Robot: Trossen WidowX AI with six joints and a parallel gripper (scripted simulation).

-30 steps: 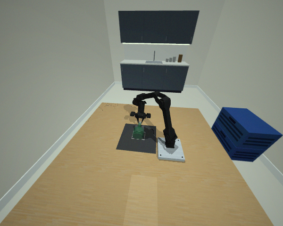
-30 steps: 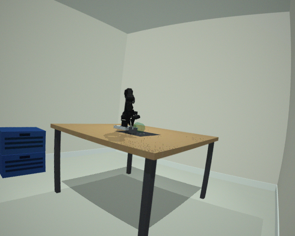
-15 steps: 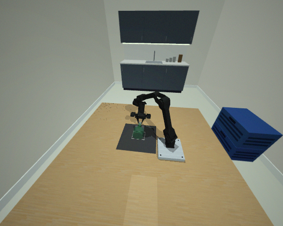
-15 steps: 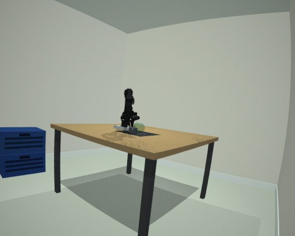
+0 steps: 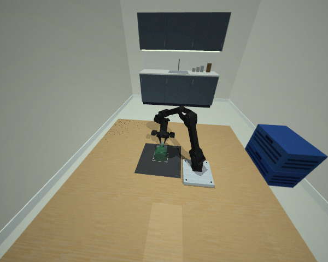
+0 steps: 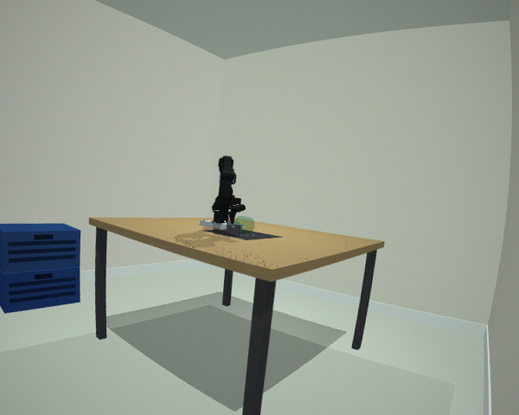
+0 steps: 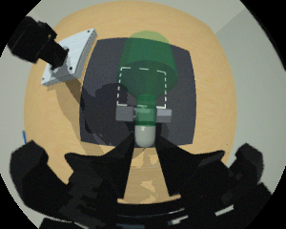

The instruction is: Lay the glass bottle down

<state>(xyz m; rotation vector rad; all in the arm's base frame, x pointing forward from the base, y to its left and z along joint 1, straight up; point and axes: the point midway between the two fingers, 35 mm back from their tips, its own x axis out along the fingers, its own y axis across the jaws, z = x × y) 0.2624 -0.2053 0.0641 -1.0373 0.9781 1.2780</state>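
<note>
My gripper tip is 50 mm to the right of the green glass bottle. Also, from my gripper tip: dark mat: 110 mm to the left, 60 mm below.
</note>
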